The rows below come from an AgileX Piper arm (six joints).
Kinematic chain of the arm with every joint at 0, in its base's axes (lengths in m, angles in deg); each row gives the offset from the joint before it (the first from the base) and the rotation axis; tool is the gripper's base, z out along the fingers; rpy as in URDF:
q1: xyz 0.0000 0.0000 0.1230 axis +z
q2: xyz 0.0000 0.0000 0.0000 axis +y
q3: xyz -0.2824 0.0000 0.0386 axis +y
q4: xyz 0.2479 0.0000 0.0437 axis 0.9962 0 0.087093
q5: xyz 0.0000 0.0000 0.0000 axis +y
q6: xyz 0.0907 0.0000 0.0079 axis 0.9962 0 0.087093
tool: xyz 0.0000 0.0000 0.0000 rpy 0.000 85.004 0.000
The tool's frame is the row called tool.
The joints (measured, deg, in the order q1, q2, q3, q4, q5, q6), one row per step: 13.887 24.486 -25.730 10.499 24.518 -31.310; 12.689 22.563 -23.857 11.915 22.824 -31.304; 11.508 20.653 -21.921 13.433 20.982 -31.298; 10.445 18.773 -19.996 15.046 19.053 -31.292; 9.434 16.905 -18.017 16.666 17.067 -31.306; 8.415 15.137 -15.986 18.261 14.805 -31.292; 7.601 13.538 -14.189 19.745 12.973 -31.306; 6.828 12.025 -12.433 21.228 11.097 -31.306; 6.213 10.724 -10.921 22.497 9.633 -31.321; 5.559 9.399 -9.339 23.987 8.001 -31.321; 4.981 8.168 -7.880 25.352 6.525 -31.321; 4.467 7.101 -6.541 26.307 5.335 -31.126; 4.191 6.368 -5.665 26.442 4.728 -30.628; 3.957 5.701 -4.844 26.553 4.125 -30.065; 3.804 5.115 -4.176 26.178 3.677 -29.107
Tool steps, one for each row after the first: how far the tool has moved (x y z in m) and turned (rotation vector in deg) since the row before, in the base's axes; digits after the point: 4 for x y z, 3 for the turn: -0.0036 -0.0024 -0.0052 1.804 -1.332 -1.372; -0.0033 -0.0022 -0.0055 1.895 -1.405 -1.418; -0.0031 -0.0020 -0.0055 1.978 -1.475 -1.361; -0.0029 -0.0020 -0.0058 1.941 -1.488 -1.374; -0.0023 -0.0021 -0.0060 1.944 -1.612 -1.530; -0.0021 -0.0017 -0.0056 1.721 -1.308 -1.257; -0.0019 -0.0018 -0.0055 1.717 -1.309 -1.284; -0.0016 -0.0014 -0.0051 1.421 -0.994 -1.039; -0.0014 -0.0016 -0.0053 1.660 -1.078 -1.164; -0.0013 -0.0015 -0.0050 1.508 -0.979 -1.077; -0.0010 -0.0013 -0.0050 1.249 -0.690 -0.957; -0.0007 -0.0008 -0.0035 0.680 -0.331 -0.536; -0.0006 -0.0007 -0.0033 0.717 -0.316 -0.492; -0.0006 -0.0006 -0.0027 0.616 -0.249 -0.368
